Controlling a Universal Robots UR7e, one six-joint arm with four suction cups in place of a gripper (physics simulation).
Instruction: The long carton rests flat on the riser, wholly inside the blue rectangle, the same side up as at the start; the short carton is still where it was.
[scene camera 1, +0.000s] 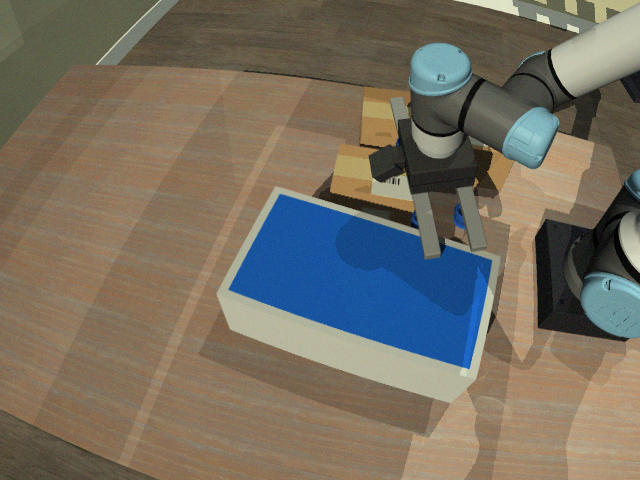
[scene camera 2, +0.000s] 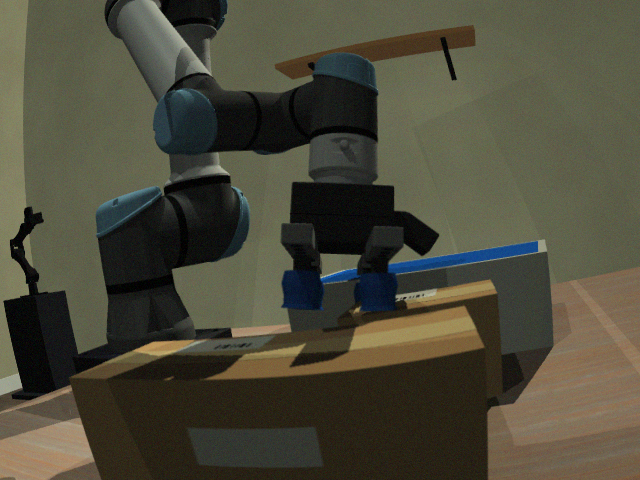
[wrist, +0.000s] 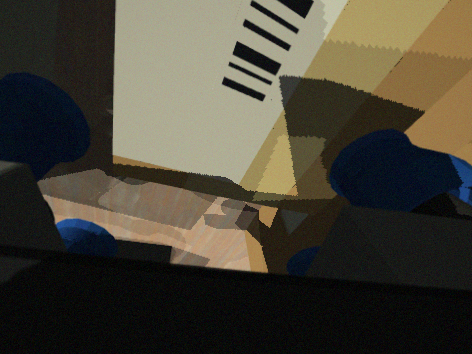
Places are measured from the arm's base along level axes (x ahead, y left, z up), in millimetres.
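Where they show: end effector, tool point: (scene camera 2: 338, 310) (wrist: 209, 210); arm's base, origin of the base link: (scene camera 2: 151, 341).
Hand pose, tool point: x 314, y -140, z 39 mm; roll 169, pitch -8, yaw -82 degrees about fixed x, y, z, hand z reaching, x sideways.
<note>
Each offset is from my tool point to the top centre of the thing.
Two brown cartons lie on the table behind the riser @[dx +113, dy +189, dz +18 mm] (scene camera 1: 347, 343) (scene camera 2: 509, 305). The one with the barcode label @[dx +88, dy -19, dz +1 mm] (scene camera 1: 353, 173) (scene camera 2: 447, 292) (wrist: 368, 31) lies next to the riser. The other carton @[dx -31, dy -175, dz +1 mm] (scene camera 1: 377, 116) (scene camera 2: 318, 405) lies behind it. The arm hides their ends, so I cannot tell which is longer. My gripper (scene camera 1: 437, 216) (scene camera 2: 339, 290), four blue suction cups, sits low at the barcode carton's top edge and holds nothing. I cannot tell whether the cups touch it. Two cups hang over the gap toward the riser. The blue rectangle @[dx +113, dy +189, dz +18 mm] (scene camera 1: 318, 267) (scene camera 2: 461, 259) is bare.
The arm's black base (scene camera 1: 549, 281) (scene camera 2: 147, 295) stands at the right of the table beside the riser. A wooden shelf (scene camera 2: 390, 48) hangs on the wall behind. The table's curved edge runs along the back and left.
</note>
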